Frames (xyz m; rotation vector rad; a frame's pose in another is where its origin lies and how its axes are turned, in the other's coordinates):
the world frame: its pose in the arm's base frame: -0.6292 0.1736 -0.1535 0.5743 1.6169 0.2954
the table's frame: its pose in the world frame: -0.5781 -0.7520 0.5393 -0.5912 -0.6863 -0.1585
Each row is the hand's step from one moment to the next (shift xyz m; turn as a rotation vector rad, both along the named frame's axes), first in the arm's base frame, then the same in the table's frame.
Working: the arm's base frame: its pose in the table's frame: 0.3472 0.7344 0.3211 -0.0639 -0.8402 -0.3857

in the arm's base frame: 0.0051 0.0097 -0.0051 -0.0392 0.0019 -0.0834
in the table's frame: 0.0102 0.0064 0.0013 0.0366 -0.0033 -0.0845
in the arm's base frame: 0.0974 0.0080 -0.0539 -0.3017 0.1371 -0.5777
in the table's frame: 0.1000 -0.0337 0.0364 0.2795 0.1012 -0.5960
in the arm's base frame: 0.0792 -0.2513 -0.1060 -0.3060 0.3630 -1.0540
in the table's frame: 0.0334 -0.2796 -0.0367 0.6977 0.2143 -0.8965
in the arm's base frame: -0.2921 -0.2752 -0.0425 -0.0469 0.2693 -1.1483
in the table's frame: -0.2441 -0.1745 -0.2699 0.8875 0.0281 -0.7778
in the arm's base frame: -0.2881 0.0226 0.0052 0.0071 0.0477 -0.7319
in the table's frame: -0.1692 0.1108 -0.2065 0.5436 -0.1086 -0.4803
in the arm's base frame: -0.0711 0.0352 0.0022 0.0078 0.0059 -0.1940
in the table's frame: -0.0318 0.0550 -0.0475 0.1452 -0.0369 -0.1236
